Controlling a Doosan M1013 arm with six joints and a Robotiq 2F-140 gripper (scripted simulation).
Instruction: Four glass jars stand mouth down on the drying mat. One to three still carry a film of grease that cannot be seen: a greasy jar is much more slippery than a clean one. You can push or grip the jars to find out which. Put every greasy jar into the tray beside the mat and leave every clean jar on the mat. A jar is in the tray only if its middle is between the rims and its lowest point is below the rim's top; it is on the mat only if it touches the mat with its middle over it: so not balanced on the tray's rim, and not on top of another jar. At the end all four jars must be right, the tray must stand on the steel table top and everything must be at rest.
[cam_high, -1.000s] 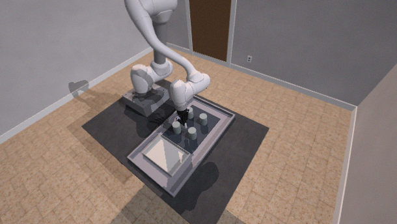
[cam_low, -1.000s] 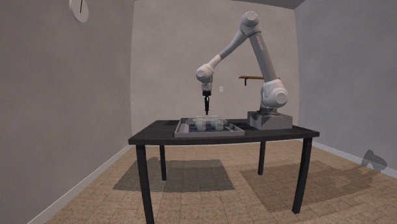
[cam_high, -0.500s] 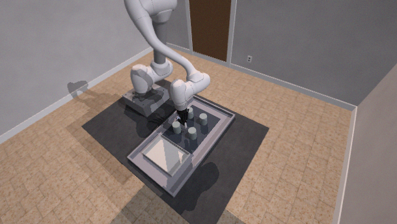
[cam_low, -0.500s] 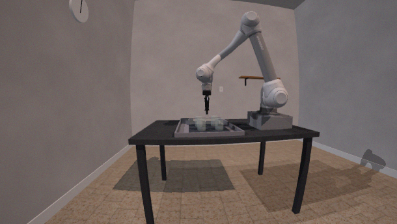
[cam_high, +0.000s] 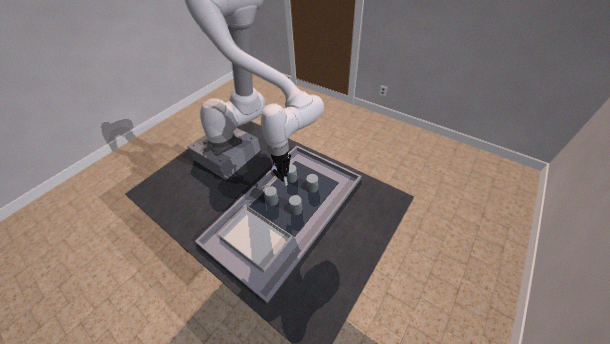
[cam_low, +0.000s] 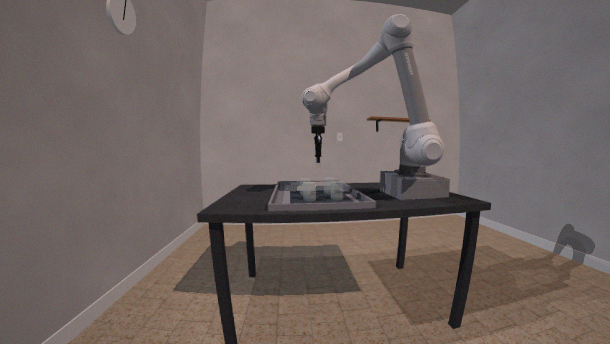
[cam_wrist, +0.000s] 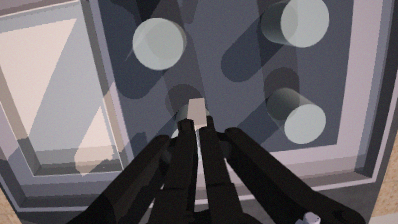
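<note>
My gripper is now 180 mm above the dark drying mat, 60 mm to the right of it and 10 mm past it. From my hand the other things lie so: tray (250 mm to the right, 170 mm below, 60 mm ahead).
</note>
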